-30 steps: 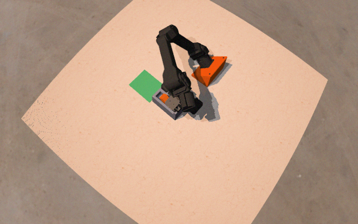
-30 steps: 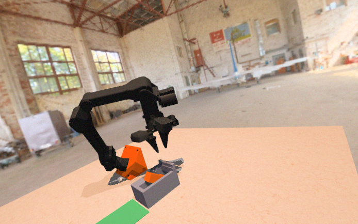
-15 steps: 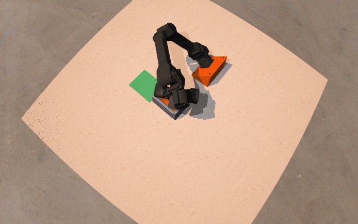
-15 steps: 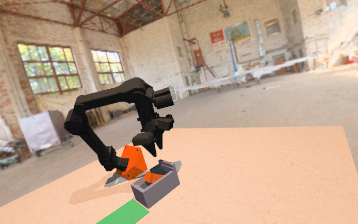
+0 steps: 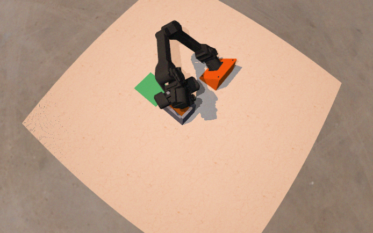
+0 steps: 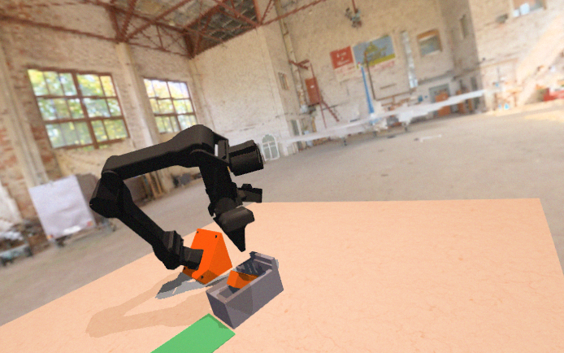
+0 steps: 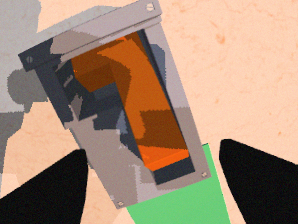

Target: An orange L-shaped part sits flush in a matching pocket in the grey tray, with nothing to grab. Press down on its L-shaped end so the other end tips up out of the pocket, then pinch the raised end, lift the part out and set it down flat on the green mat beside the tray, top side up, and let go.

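Now: gripper tip 10 mm past the orange L-shaped part, 10 mm to the right of it and 100 mm above it. Round my gripper tip: green mat: 40 mm behind, 160 mm to the right, 160 mm below.
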